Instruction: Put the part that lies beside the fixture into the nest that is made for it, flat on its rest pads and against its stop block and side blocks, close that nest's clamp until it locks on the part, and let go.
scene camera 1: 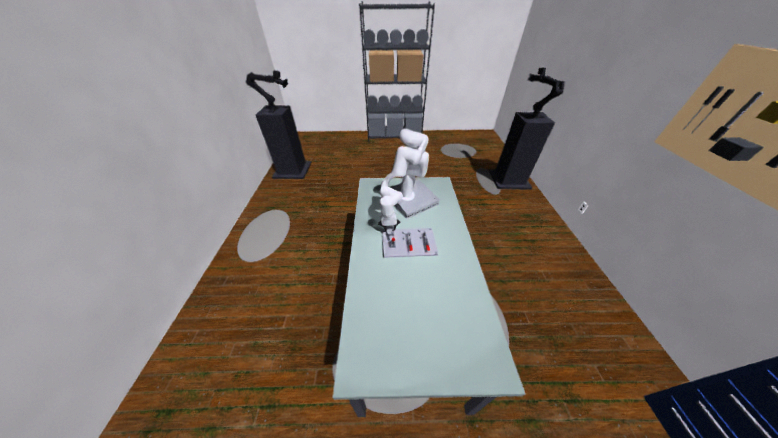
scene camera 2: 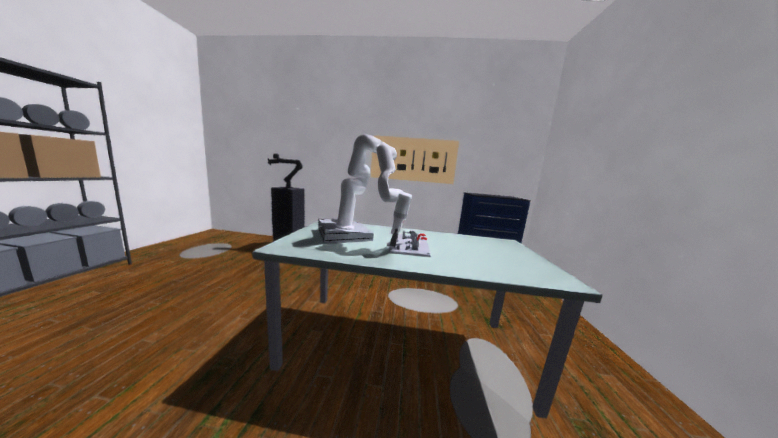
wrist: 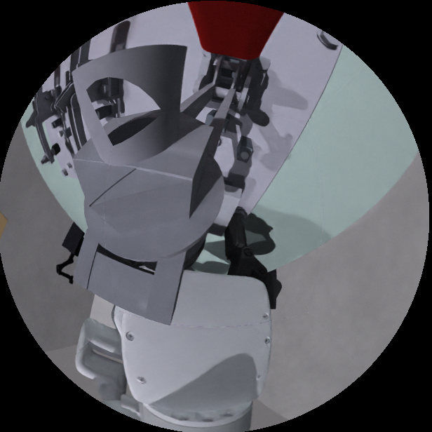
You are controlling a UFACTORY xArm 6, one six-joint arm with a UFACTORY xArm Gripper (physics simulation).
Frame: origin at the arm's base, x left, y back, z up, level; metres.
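Seen in the pictures: gripper, fingertip midpoint: (scene camera 1: 390, 229) (scene camera 2: 393, 243); arm's base, link origin: (scene camera 1: 406, 194) (scene camera 2: 344, 226).
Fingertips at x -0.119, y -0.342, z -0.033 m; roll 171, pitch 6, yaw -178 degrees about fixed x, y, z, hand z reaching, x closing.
Offsets run from my fingertips to a thing's top centre. "pt": to the spot under its first point. Level surfaces: height alone.
A grey fixture plate (scene camera 1: 431, 252) (scene camera 2: 423, 254) (wrist: 289, 68) lies on the pale green table @(dz -0.037 m) (scene camera 1: 424, 327) (scene camera 2: 489, 267). It carries three nests, each with a red-handled clamp. My gripper (scene camera 1: 389, 235) (scene camera 2: 392, 243) is low over the left nest and is shut on the grey flat part (wrist: 153, 189). The part has a cut-out window and fills the middle of the wrist view, tilted. That nest's red clamp handle (wrist: 235, 28) (scene camera 1: 392, 240) stands just beyond the part. The part hides most of the nest's pads and blocks. I cannot tell whether the part touches them.
The other two clamps @(pt dx +0.137, dy -0.182, dz +0.017 m) (scene camera 1: 411, 248) @(pt dx +0.234, dy -0.159, dz +0.011 m) (scene camera 1: 426, 246) stand to the right on the plate. The arm's base plate (scene camera 1: 421, 204) sits behind the fixture. A shelf rack (scene camera 1: 361, 65), two black arms on pedestals (scene camera 1: 279, 141) (scene camera 1: 522, 147) and a blue cabinet (scene camera 2: 492, 215) stand around the table.
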